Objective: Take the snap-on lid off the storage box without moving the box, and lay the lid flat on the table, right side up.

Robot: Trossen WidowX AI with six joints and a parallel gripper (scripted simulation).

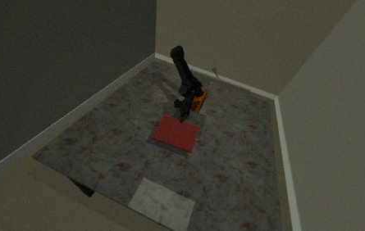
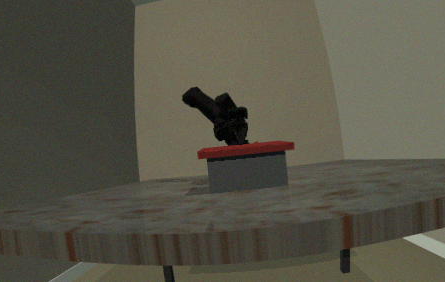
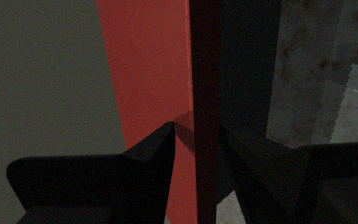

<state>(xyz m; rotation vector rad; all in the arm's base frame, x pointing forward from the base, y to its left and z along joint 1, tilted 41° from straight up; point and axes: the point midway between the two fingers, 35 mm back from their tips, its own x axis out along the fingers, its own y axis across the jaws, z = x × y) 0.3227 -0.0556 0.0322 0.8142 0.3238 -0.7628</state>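
Now: gripper tip 80 mm short of the red lid. Round my gripper tip: grey-blue storage box: 80 mm ahead, 60 mm below.
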